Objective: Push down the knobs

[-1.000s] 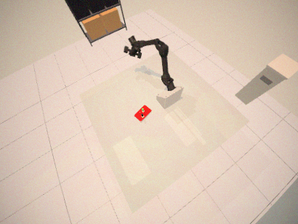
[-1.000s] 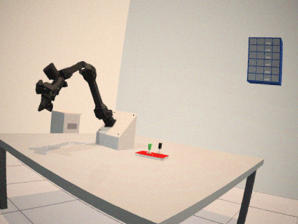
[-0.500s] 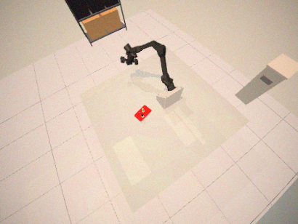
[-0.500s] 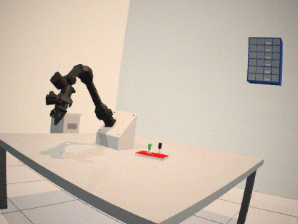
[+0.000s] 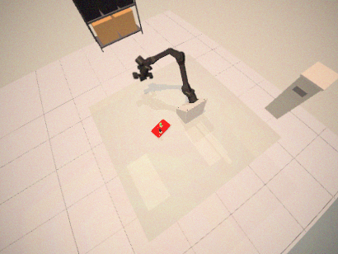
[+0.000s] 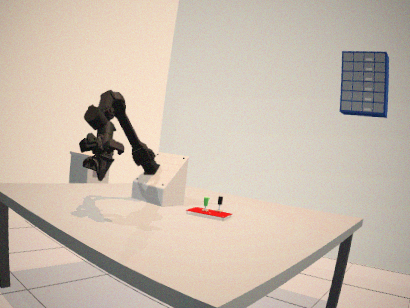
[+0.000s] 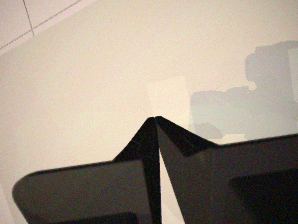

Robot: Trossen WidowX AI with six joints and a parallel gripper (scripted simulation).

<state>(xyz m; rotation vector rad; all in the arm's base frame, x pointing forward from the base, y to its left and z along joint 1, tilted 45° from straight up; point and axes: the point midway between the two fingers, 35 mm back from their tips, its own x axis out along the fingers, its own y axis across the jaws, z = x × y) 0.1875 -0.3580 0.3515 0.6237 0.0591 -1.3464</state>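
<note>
Right now my gripper tip is 13 cm short of the green knob, 45 cm to the right of it and 8 cm above it. From my gripper tip the other things lie so: black knob (17 cm ahead, 50 cm to the left, 7 cm below).
</note>
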